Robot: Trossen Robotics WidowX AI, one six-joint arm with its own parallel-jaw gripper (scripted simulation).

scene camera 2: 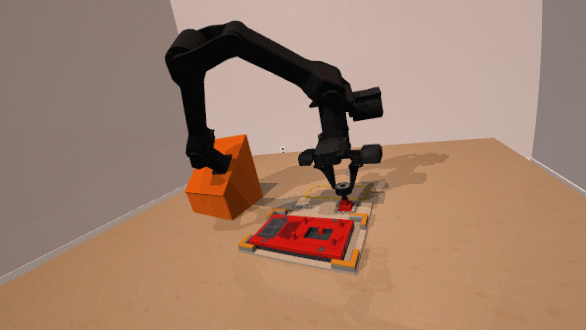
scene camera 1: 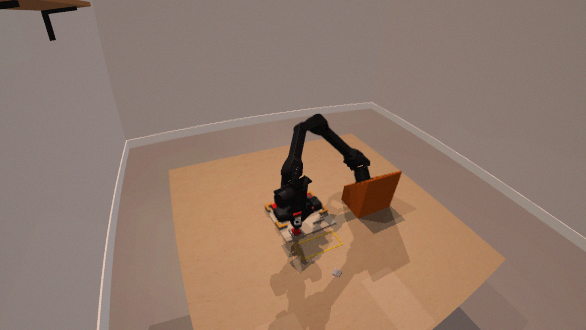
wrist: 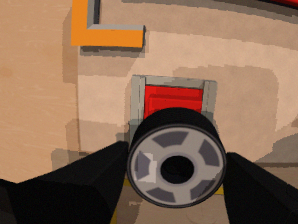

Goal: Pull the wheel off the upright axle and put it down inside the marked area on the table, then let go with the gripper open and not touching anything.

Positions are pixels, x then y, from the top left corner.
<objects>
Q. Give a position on a wheel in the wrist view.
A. At 176,131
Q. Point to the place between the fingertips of the gripper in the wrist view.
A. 176,157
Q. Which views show the gripper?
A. Scene camera 2, scene camera 1 and the wrist view: all of them.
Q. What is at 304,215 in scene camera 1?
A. The gripper.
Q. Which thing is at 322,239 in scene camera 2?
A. A red fixture plate.
</objects>
